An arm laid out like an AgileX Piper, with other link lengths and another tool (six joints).
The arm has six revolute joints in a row. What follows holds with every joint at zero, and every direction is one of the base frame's.
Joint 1 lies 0.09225 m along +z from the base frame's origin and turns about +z.
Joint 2 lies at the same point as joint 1 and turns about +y.
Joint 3 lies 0.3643 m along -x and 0.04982 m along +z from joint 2 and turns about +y.
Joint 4 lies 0.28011 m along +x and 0.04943 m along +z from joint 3 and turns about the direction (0.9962, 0, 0.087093).
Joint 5 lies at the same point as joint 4 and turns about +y.
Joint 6 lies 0.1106 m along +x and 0.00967 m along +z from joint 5 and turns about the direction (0.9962, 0, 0.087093).
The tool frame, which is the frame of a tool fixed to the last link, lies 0.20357 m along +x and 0.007 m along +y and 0.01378 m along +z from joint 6; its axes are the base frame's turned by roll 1.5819, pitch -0.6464 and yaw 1.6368 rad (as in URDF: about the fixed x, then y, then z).
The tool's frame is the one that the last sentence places.
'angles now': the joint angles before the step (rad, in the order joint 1, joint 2, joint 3, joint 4, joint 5, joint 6). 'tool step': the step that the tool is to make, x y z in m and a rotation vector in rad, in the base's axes. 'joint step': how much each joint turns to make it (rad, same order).
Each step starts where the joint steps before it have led.
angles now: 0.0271 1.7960 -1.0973 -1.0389 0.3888 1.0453
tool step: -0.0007 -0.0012 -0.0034 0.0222 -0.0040 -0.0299
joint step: -0.0001 0.0058 0.0001 -0.0009 0.0047 0.0391
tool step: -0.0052 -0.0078 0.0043 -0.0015 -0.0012 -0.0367
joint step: 0.0000 -0.0101 -0.0005 0.0024 0.0314 0.0190
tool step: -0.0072 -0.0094 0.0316 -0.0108 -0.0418 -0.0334
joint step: 0.0002 -0.0597 0.0001 0.0038 0.0390 0.0051
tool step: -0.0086 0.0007 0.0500 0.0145 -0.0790 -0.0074
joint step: -0.0001 -0.0988 -0.0001 0.0464 0.0108 -0.0360
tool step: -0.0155 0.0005 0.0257 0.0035 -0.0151 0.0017
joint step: -0.0002 -0.0687 -0.0002 0.0872 0.0292 -0.0964
